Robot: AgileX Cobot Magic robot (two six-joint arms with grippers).
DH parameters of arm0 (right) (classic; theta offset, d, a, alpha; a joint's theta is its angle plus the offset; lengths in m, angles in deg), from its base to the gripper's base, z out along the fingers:
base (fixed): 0 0 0 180
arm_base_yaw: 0 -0.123 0 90
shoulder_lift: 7.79 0 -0.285 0
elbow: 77.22 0 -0.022 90
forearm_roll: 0 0.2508 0 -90
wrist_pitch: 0 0 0.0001 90
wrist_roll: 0 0.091 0 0
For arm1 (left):
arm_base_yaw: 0 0.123 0 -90
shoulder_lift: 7.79 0 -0.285 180
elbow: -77.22 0 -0.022 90
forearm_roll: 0 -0.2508 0 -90
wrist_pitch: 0 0 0.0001 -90
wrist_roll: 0 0.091 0 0
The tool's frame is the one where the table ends.
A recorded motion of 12 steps. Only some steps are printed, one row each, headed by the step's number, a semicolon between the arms.
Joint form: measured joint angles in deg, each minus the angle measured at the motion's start. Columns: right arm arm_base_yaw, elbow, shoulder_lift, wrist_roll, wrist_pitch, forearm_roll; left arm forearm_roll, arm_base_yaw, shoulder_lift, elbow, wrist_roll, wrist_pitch.
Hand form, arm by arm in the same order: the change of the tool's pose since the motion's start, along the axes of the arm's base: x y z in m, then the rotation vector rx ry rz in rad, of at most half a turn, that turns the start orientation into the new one. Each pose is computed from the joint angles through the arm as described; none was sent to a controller.
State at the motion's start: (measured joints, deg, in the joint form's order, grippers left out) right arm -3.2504 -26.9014 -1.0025 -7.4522 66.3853 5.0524; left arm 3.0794 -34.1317 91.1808 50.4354 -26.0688 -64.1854
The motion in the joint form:
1: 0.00 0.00 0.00 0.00 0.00 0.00; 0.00 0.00 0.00 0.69 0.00 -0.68
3: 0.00 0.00 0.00 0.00 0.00 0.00; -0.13 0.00 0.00 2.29 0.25 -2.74
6: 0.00 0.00 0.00 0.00 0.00 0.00; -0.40 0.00 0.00 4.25 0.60 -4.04
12: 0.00 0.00 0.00 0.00 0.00 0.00; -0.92 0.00 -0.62 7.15 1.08 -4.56
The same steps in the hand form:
1: 0.0000 0.0000 0.0000 0.0000 0.0000 0.0000; 0.0013 -0.0009 0.0026 -0.0004 0.0000 -0.0005
3: 0.0000 0.0000 0.0000 0.0000 0.0000 0.0000; 0.0036 -0.0023 0.0089 0.0040 0.0065 -0.0076
6: 0.0000 0.0000 0.0000 0.0000 0.0000 0.0000; 0.0079 -0.0048 0.0163 -0.0007 -0.0047 -0.0171
12: 0.0000 0.0000 0.0000 0.0000 0.0000 0.0000; 0.0151 -0.0087 0.0301 -0.0245 -0.0521 -0.0302

